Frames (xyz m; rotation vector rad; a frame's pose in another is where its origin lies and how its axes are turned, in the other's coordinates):
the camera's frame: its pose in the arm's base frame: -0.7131 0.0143 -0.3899 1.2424 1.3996 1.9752
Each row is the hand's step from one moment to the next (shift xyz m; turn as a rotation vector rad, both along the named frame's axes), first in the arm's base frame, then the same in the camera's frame.
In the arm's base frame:
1: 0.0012 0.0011 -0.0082 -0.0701 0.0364 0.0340
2: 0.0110 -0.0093 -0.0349 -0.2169 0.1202 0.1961
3: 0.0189 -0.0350 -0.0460 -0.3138 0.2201 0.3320
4: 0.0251 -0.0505 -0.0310 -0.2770 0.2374 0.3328
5: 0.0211 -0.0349 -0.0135 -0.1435 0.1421 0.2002
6: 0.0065 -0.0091 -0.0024 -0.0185 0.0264 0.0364
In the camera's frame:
1: -0.0033 -0.0076 0.0008 0.0776 0.0051 -0.0367
2: -0.0274 -0.0260 0.0011 0.2843 0.0946 -0.1010
3: -0.0553 -0.0243 -0.0069 0.4662 0.1615 -0.1171
4: -0.0637 -0.0035 -0.0084 0.4605 0.1608 -0.0768
5: -0.0426 0.0053 -0.0019 0.2646 0.1006 -0.0271
6: -0.0111 0.0025 0.0005 0.0446 0.0192 0.0018

